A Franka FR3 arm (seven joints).
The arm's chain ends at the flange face. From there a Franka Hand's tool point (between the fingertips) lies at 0.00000 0.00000 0.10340 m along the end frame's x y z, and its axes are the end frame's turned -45 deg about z.
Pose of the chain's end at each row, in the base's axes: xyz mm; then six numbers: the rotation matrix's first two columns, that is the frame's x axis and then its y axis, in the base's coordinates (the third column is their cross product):
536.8 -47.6 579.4 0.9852 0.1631 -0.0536 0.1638 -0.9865 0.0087
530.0 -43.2 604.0 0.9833 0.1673 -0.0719 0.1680 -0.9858 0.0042
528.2 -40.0 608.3 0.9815 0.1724 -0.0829 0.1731 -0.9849 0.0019
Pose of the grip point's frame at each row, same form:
531.5 -49.4 476.1 0.5808 0.8129 -0.0441 0.8125 -0.5822 -0.0317
522.7 -44.9 500.9 0.5765 0.8154 -0.0538 0.8141 -0.5788 -0.0479
519.8 -41.7 505.3 0.5716 0.8183 -0.0600 0.8164 -0.5745 -0.0573

